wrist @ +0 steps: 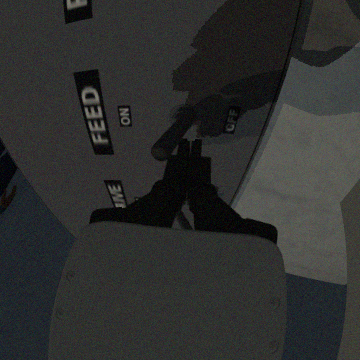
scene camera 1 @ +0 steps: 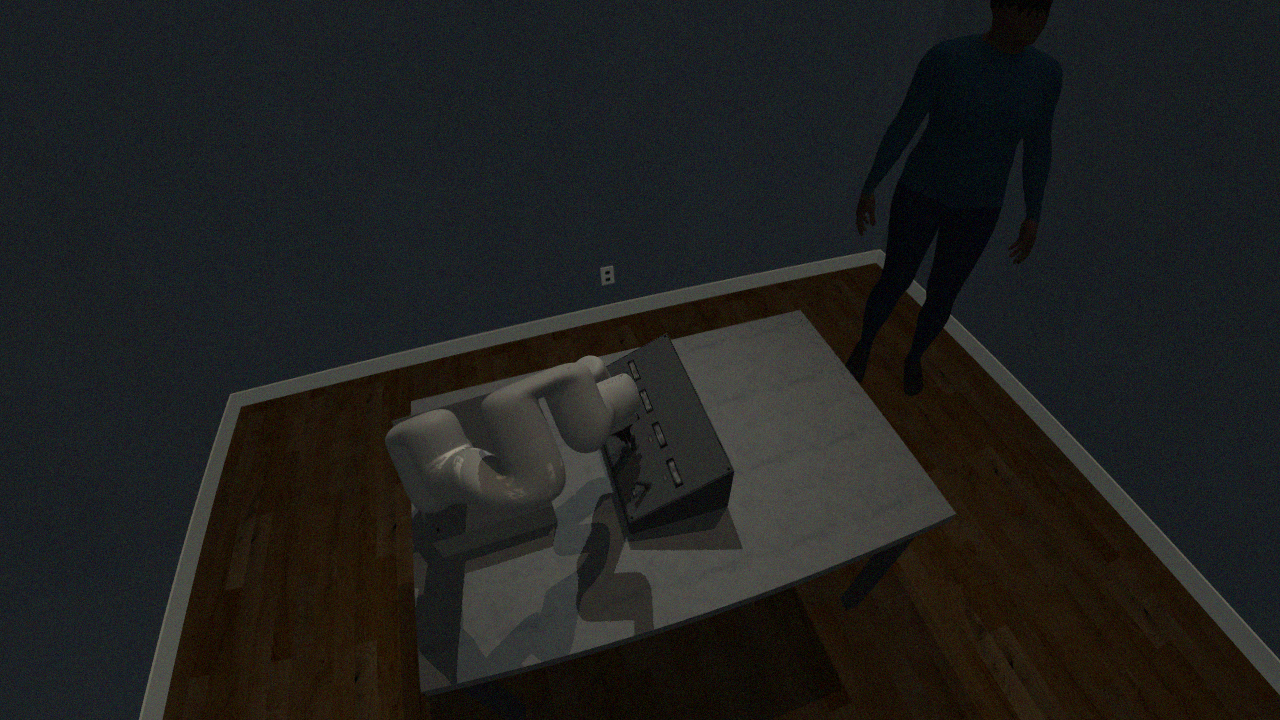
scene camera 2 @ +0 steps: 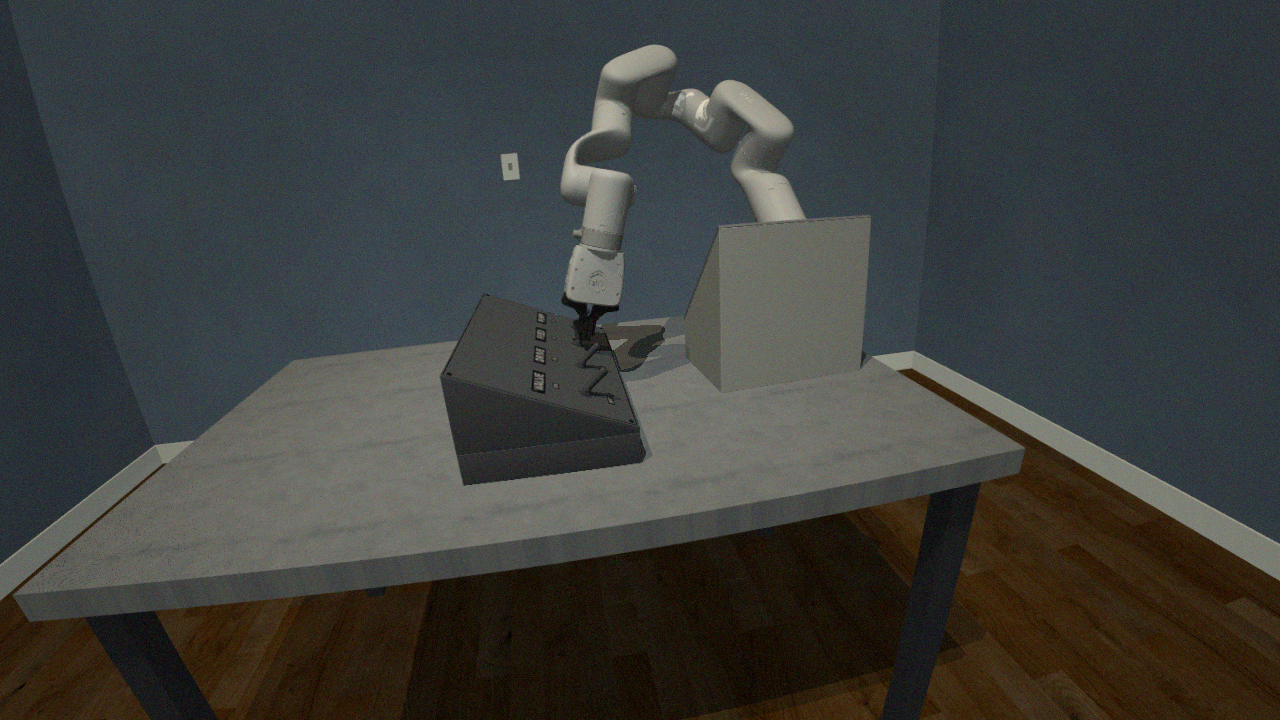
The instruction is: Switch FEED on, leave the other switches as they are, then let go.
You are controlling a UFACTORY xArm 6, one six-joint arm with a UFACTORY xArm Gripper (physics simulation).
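Where they show: gripper, between the fingertips: (wrist: 190, 153) (scene camera 1: 627, 439) (scene camera 2: 584, 338); arm's base, origin of its link: (scene camera 2: 797, 258).
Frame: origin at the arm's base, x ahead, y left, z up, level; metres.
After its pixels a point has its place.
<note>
The dark sloped switch panel (scene camera 1: 693, 420) {x 0.592, y -0.074, z -0.065 m} (scene camera 2: 496, 344) {x 0.587, y 0.065, z -0.073 m} (wrist: 40, 75) {x 0.539, y -0.102, z -0.086 m} stands on the table. The FEED label (scene camera 1: 659, 435) {x 0.506, y -0.057, z -0.102 m} (scene camera 2: 539, 334) {x 0.509, y -0.051, z -0.101 m} (wrist: 93, 112) {x 0.506, y -0.059, z -0.102 m} has its ON mark (wrist: 124, 116) {x 0.483, y -0.052, z -0.112 m} near it and its OFF mark (wrist: 231, 120) {x 0.404, y -0.043, z -0.146 m} toward the panel's low edge. The FEED lever (wrist: 172, 136) {x 0.434, y -0.052, z -0.096 m} is a dark rod; its rounded end shows between the two marks, left of my fingertips in the wrist view. My gripper (scene camera 2: 586, 340) {x 0.428, y -0.027, z -0.113 m} (wrist: 190, 153) {x 0.428, y -0.027, z -0.113 m} is shut and empty, low over the panel beside this lever. Whether they touch is unclear. The arm largely hides the gripper in scene camera 1.
Other levers (scene camera 2: 592, 383) {x 0.455, y 0.198, z -0.113 m} (scene camera 1: 638, 492) {x 0.402, y -0.169, z -0.142 m} stand along the panel's low side, near my gripper. A pale wedge-shaped block (scene camera 2: 792, 304) {x 0.060, y 0.087, z -0.067 m} stands by the arm's base on the marble table (scene camera 1: 805, 429) {x 0.933, y -0.129, z -0.220 m} (scene camera 2: 313, 501) {x 0.877, y 0.215, z -0.220 m}. A person (scene camera 1: 975, 134) stands beyond the table.
</note>
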